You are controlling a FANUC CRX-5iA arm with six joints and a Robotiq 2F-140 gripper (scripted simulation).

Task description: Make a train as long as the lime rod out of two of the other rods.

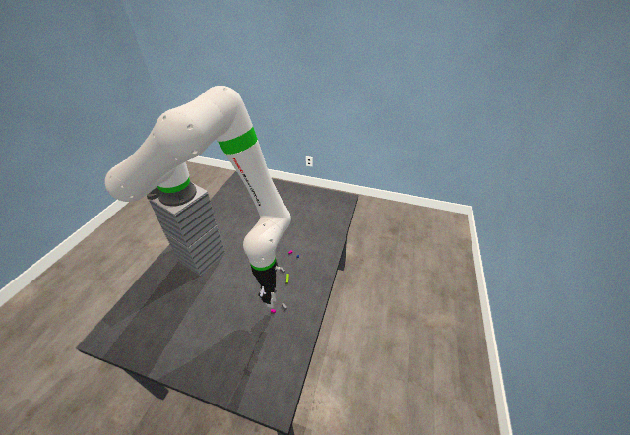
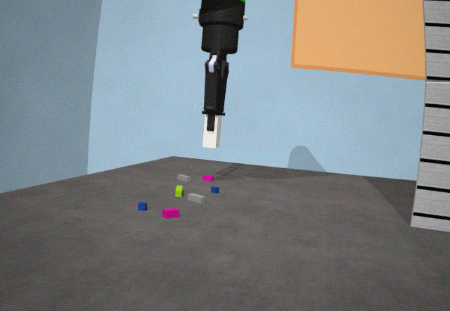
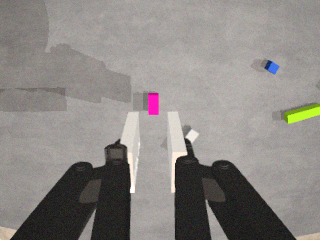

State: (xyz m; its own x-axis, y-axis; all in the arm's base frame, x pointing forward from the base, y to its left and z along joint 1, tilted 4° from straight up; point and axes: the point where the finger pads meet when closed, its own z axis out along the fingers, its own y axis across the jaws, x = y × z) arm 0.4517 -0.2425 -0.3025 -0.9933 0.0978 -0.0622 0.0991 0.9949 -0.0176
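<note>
The lime rod lies 17 cm to the left of my hand, 10 cm below it and 3 cm ahead of it.
</note>
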